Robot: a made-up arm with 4 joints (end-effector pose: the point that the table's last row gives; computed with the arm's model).
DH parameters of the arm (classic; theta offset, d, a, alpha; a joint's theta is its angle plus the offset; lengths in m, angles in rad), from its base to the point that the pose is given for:
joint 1: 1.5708 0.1 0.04 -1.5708
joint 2: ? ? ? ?
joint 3: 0 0.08 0.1 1.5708
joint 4: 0 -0.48 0.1 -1.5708
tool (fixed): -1.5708 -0.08 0 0
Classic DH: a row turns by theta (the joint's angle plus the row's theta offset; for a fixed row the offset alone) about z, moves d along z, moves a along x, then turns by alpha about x.
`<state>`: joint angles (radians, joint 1 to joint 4).
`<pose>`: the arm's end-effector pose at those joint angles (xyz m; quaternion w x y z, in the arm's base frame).
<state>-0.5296 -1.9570 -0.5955 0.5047</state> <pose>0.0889 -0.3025 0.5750 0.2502 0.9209 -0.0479 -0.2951</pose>
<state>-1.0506 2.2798 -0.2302 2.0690</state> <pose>0.0261 -0.0549 -0.2685 0.8874 -0.1378 -0.0294 -0.4390</pose>
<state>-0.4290 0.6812 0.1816 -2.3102</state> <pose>0.0515 0.0340 0.1673 0.0862 -0.9844 0.1469 0.0449</pose>
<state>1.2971 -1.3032 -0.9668 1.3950</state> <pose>0.0700 0.3843 0.7091 0.4356 0.7013 0.5047 -0.2524</pose>
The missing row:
joint 2: 0 -0.5 0.08 1.5708
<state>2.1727 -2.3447 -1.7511 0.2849</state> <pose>-0.1725 0.8533 0.4450 0.4254 -0.2939 0.8550 -0.0406</pose>
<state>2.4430 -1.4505 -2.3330 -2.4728</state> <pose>-0.6298 0.5114 0.5530 0.2117 0.8646 -0.1101 -0.4423</pose>
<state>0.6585 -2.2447 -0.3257 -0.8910</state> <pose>0.1394 -0.0536 0.3870 0.7281 0.5324 0.3533 0.2483</pose>
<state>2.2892 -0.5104 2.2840 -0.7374</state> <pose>-0.2856 0.7108 -0.1172 0.5013 -0.4643 0.2625 -0.6813</pose>
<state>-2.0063 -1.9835 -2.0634 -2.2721</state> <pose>-0.4941 -0.5470 0.5497 0.6557 0.5745 0.4539 -0.1844</pose>
